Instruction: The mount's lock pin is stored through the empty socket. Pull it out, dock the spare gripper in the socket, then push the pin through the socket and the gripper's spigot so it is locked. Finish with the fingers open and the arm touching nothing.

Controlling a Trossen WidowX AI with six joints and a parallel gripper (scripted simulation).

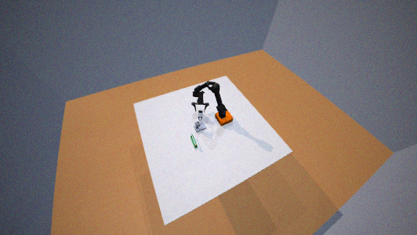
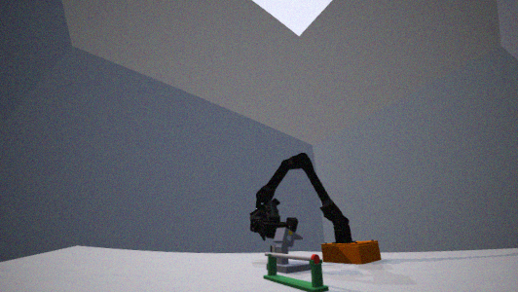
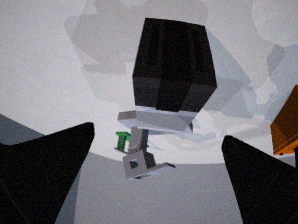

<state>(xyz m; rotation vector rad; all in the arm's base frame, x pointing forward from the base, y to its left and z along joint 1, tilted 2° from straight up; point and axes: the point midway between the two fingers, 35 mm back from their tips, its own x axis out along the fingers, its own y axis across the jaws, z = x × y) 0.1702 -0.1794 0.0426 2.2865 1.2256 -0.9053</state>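
Right now the spare gripper is 50 mm below my gripper tip, 20 mm to the left of it and 10 mm ahead of it. The rest, counted from my gripper tip: grey mount: 130 mm to the left, 90 mm ahead, 20 mm below; then green cradle: 250 mm to the left, 210 mm ahead, 50 mm below.
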